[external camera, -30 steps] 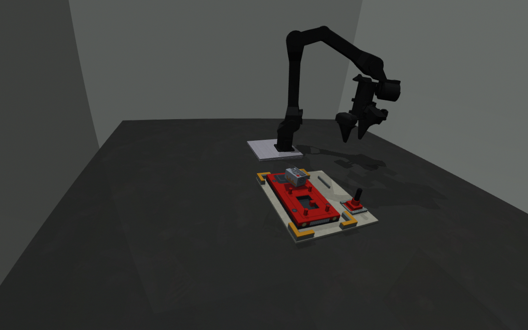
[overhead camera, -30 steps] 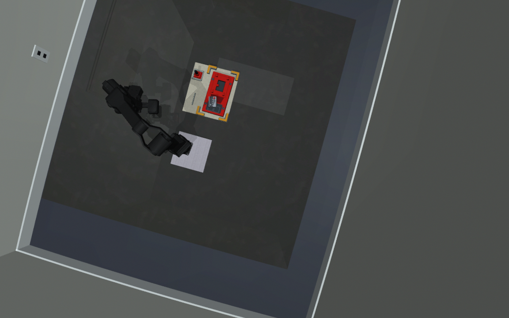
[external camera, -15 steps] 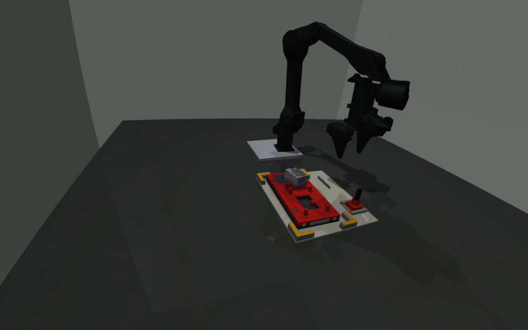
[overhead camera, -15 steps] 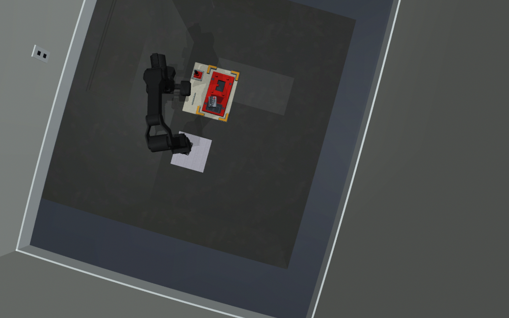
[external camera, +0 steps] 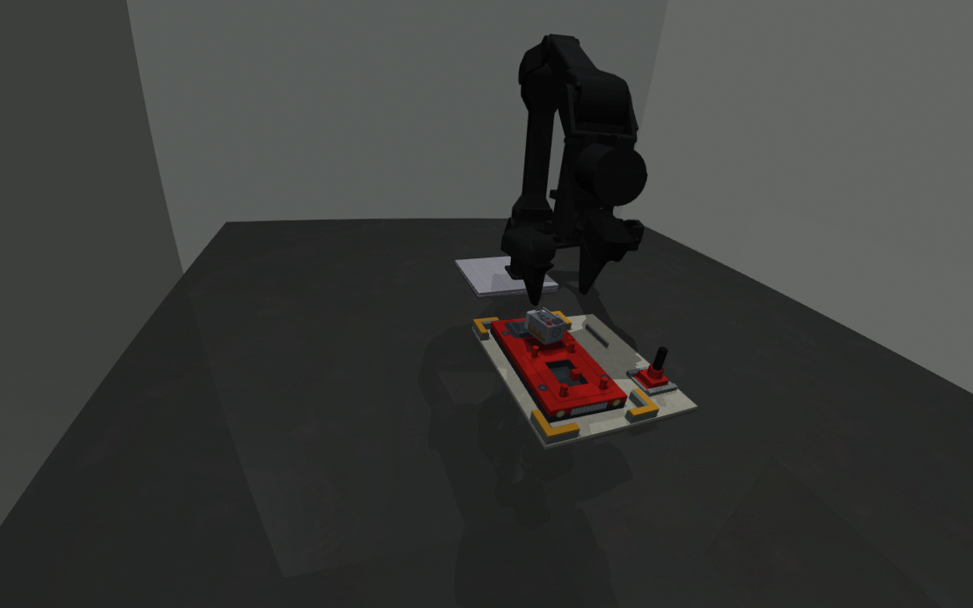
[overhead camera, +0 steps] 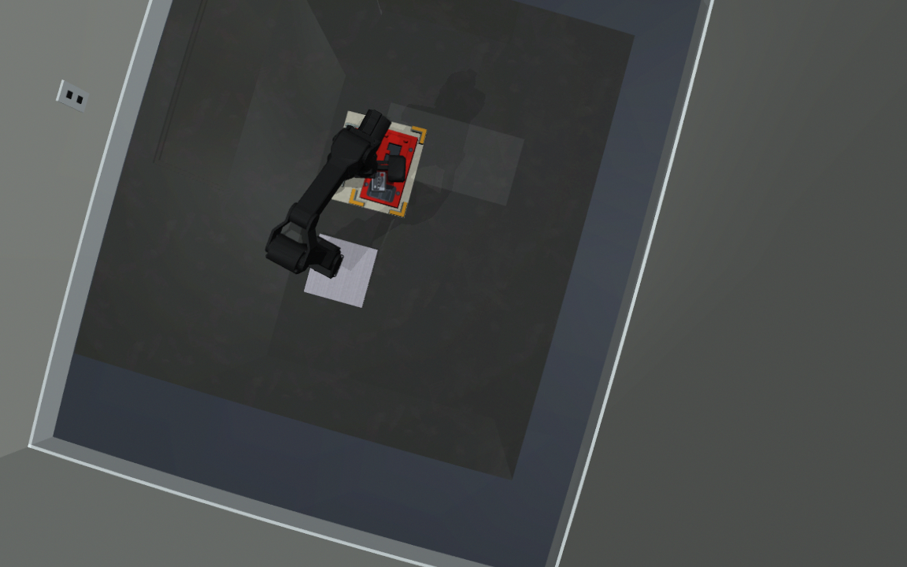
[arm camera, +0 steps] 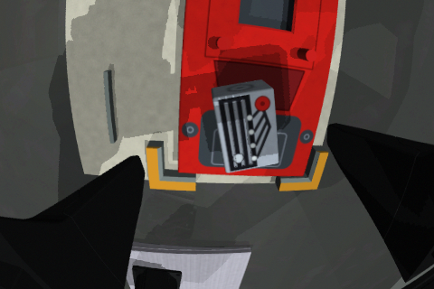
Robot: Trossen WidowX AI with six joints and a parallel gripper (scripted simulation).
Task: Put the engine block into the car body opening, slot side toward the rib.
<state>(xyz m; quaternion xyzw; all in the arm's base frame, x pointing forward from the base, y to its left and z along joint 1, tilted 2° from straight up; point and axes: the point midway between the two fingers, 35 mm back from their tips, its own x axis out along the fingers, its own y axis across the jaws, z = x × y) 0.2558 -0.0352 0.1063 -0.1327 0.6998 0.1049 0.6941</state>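
Right now the grey engine block is 50 mm below my gripper tip, 10 mm to the right of it and 10 mm behind it.
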